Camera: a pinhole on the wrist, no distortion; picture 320 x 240 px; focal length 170.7 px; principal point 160.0 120.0 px. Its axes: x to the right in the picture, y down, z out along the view. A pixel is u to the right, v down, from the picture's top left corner.
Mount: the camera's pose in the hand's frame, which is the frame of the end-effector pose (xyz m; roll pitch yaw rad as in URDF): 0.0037 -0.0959 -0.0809 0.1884 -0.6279 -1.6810
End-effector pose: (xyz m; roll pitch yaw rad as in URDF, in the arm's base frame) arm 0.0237 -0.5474 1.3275 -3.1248 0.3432 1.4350
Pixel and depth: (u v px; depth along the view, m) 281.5 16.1 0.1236
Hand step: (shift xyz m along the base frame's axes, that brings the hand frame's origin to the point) -0.1079 -0.0933 -0.0213
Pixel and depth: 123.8 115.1 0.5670
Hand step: 0.3067 -0.2123 -0.2608
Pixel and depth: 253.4 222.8 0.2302
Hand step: -0.0590 0.0377 -0.2187
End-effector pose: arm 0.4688 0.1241 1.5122 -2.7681 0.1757 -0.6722
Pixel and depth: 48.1 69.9 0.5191
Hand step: -0.4341 -0.1822 -0.2428
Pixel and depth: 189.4 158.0 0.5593
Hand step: -0.0181 0.0299 -0.4684
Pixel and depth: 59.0 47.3 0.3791
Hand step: -0.3291 -0.0765 -0.1382
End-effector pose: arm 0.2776 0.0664 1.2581 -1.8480 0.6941 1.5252
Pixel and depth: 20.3 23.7 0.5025
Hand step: 0.0873 -0.5703 -0.2083
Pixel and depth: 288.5 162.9 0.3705
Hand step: -0.4030 0.0309 -0.0247
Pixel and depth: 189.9 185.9 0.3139
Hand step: -0.1982 0.0036 -0.1318
